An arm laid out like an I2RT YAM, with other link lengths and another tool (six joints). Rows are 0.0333 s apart.
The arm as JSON. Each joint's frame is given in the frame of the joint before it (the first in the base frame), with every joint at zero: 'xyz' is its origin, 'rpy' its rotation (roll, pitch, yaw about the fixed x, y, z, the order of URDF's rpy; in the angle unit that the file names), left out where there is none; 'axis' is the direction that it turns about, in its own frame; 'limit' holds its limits. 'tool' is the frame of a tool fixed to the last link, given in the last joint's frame.
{
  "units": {
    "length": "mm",
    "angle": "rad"
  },
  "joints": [
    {
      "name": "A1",
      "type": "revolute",
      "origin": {
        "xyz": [
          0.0,
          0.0,
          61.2
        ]
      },
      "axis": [
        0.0,
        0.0,
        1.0
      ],
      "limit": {
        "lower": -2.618,
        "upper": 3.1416
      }
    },
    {
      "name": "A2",
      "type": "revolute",
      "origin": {
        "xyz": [
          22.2,
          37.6,
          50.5
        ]
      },
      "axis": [
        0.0,
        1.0,
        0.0
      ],
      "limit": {
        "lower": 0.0,
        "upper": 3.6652
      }
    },
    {
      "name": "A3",
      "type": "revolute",
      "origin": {
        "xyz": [
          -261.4,
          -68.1,
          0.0
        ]
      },
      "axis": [
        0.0,
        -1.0,
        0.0
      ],
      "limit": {
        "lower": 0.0,
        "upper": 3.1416
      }
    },
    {
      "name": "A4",
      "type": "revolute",
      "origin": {
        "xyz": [
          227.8,
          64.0,
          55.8
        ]
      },
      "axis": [
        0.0,
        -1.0,
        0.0
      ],
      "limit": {
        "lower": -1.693,
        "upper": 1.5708
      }
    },
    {
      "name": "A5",
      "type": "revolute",
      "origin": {
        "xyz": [
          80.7,
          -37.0,
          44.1
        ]
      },
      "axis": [
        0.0,
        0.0,
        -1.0
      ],
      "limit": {
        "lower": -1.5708,
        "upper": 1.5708
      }
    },
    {
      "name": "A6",
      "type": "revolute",
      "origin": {
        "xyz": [
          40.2,
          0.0,
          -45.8
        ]
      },
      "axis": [
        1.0,
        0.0,
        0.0
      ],
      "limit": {
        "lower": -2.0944,
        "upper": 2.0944
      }
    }
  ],
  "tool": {
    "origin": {
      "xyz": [
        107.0,
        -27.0,
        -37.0
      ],
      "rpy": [
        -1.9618,
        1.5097,
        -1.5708
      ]
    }
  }
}
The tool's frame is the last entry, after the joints.
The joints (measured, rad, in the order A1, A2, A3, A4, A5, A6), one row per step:
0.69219, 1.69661, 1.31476, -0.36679, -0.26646, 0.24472
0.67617, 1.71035, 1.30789, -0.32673, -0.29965, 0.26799
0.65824, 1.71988, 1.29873, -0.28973, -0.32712, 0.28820
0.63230, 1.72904, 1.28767, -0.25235, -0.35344, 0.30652
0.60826, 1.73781, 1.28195, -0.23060, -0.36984, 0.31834
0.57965, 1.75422, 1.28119, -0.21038, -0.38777, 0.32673
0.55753, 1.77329, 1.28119, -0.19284, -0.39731, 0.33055
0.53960, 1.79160, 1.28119, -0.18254, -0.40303, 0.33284
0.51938, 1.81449, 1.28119, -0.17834, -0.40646, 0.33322
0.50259, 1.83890, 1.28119, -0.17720, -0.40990, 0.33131
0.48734, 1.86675, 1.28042, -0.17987, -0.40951, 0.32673
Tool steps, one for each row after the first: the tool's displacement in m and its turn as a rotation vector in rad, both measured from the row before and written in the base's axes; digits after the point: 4 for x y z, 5 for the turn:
0.0051, 0.0028, -0.0021, 0.03831, 0.01453, -0.00653
0.0053, 0.0005, -0.0016, 0.03306, 0.01066, -0.00996
0.0075, -0.0028, -0.0020, 0.03076, 0.00933, -0.01700
0.0069, -0.0045, -0.0023, 0.01722, 0.00852, -0.01843
0.0089, -0.0057, -0.0038, 0.01437, 0.00977, -0.01965
0.0079, -0.0048, -0.0053, 0.00578, 0.00724, -0.01696
0.0060, -0.0047, -0.0061, -0.00015, 0.01034, -0.01486
0.0058, -0.0065, -0.0090, -0.00737, 0.01751, -0.01783
0.0043, -0.0058, -0.0101, -0.01017, 0.02011, -0.01305
0.0032, -0.0063, -0.0125, -0.01693, 0.02434, -0.01267

